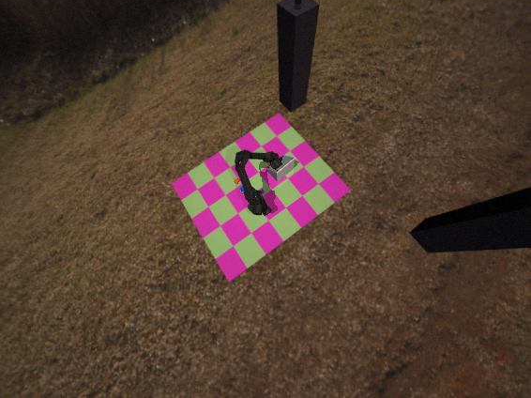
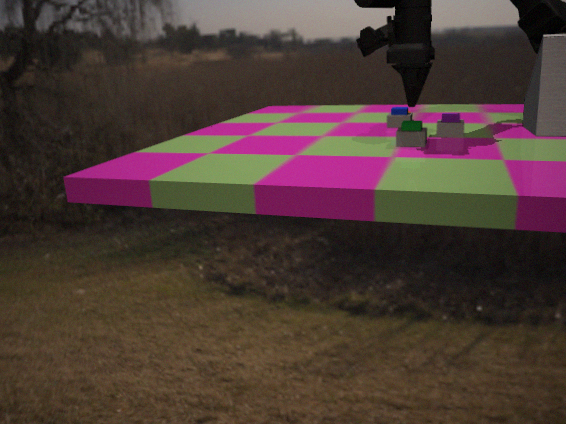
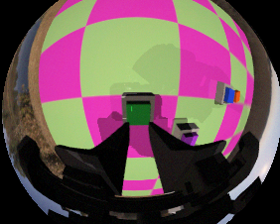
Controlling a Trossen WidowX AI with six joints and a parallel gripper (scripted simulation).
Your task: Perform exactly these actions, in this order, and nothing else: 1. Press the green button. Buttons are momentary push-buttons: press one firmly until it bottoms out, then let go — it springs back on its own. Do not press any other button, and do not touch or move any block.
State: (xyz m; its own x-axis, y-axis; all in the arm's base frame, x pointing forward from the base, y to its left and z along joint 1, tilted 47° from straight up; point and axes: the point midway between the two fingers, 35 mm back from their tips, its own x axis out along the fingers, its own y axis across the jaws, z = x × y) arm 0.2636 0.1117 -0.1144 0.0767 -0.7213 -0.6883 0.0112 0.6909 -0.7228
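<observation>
Now: gripper tip 30 mm above the green button. Round my gripper tip: purple button (100 mm to the right, 60 mm behind, 30 mm below); blue button (200 mm to the right, 40 mm ahead, 30 mm below).
</observation>
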